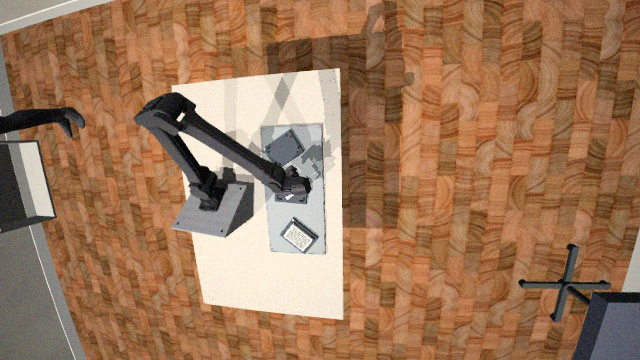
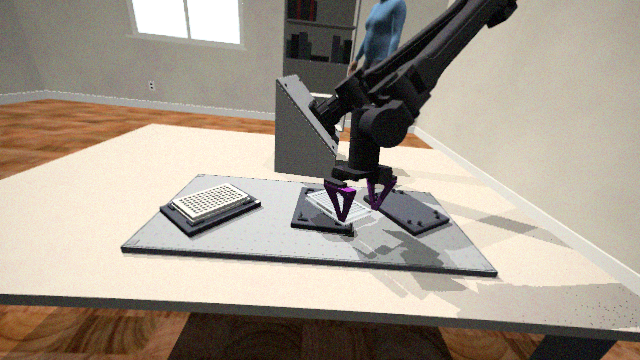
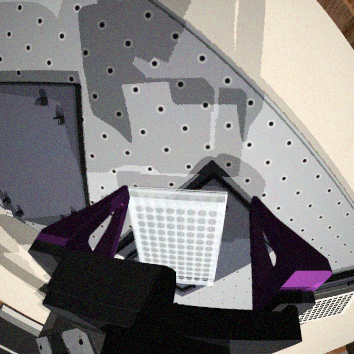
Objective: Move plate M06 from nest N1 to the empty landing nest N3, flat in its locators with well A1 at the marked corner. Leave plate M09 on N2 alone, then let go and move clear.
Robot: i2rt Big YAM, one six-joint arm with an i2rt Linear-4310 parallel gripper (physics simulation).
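Observation:
A clear well plate (image 2: 322,201) (image 3: 175,225) lies on the middle dark nest (image 2: 312,220) (image 3: 237,235), turned askew to it, with one end past the nest's edge. My gripper (image 2: 359,214) (image 3: 188,196) is open, its purple fingers on either side of this plate with a gap at each side. The empty dark nest (image 1: 282,147) (image 2: 412,212) (image 3: 40,150) has small locator posts at its corners. A cream plate (image 1: 298,236) (image 2: 212,201) (image 3: 327,306) sits on the nest at the other end. No plate or nest labels or marked corner can be read.
The three nests stand on a grey perforated board (image 2: 240,245) (image 3: 185,117) on the cream table (image 1: 270,285) (image 2: 125,280). The arm's sloped base mount (image 1: 210,220) (image 2: 305,145) stands behind the board. Arm shadows fall across the board near the empty nest.

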